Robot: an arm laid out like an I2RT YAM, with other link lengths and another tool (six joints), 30 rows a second.
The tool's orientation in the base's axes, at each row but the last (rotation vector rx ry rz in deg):
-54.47, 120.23, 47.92
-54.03, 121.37, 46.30
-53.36, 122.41, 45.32
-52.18, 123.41, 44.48
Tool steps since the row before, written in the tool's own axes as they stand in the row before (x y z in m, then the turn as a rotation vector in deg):
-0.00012, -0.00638, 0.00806, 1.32, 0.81, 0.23
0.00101, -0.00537, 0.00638, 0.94, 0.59, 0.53
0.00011, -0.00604, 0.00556, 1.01, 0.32, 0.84
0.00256, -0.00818, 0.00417, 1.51, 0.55, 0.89
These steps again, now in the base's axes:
0.00771, 0.00284, -0.00618, -1.25, 0.11, -0.94
0.00581, 0.00145, -0.00589, -0.78, 0.36, -0.88
0.00652, 0.00064, -0.00494, -0.50, 0.41, -1.19
0.00637, -0.00270, -0.00656, -0.93, 0.39, -1.53

